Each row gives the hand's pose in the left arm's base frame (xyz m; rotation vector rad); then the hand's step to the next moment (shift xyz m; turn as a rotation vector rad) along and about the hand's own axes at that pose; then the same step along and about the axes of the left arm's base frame.
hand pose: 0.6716 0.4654 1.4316 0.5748 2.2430 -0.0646
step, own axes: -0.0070 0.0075 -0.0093 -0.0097 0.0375 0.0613
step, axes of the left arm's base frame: 0.0007 0.0062 0.0124 0.0644 0.0159 -0.0294
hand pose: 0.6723 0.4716 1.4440 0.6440 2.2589 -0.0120
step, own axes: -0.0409 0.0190 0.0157 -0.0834 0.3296 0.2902
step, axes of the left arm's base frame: 0.0428 -0.0048 0.0206 0.3950 0.1912 -0.0848
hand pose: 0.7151 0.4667 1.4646 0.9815 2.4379 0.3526
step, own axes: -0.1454 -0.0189 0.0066 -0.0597 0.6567 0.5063
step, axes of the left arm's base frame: 0.0833 -0.1153 0.0362 0.6828 0.4518 -0.1441
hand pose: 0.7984 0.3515 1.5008 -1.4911 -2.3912 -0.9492
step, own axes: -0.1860 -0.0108 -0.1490 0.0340 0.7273 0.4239
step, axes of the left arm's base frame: 0.0539 -0.2307 0.0280 0.6824 0.4940 -0.0070
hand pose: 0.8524 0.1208 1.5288 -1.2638 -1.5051 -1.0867
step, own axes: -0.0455 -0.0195 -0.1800 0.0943 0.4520 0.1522
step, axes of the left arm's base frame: 0.0002 -0.1867 -0.0017 0.4251 0.2167 0.0935
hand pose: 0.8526 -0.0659 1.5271 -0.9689 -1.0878 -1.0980
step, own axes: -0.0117 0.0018 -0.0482 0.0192 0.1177 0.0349
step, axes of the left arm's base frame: 0.0091 -0.0439 -0.0213 0.1110 0.0529 0.0181
